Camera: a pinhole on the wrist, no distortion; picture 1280 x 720 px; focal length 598.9 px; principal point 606.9 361.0 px. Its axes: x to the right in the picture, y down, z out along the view. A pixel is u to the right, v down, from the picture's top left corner.
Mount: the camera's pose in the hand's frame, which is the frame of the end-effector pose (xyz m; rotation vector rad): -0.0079 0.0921 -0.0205 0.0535 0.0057 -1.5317
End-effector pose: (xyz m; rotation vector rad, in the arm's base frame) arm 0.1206 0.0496 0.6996 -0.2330 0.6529 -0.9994
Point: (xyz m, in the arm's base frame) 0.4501 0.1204 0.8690
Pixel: 412 392
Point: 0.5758 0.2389 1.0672
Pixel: 412 249
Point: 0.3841 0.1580 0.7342
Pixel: 159 400
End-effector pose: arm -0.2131 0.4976 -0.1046 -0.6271 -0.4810 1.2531
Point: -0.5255 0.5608 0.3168
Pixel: 735 362
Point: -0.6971 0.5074 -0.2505
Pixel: outside the picture
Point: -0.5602 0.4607 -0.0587
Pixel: 313 136
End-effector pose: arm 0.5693 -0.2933 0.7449 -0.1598 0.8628 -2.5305
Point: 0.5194 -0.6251 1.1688
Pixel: 747 588
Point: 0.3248 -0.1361 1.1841
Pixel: outside the picture
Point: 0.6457 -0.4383 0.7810
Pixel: 517 404
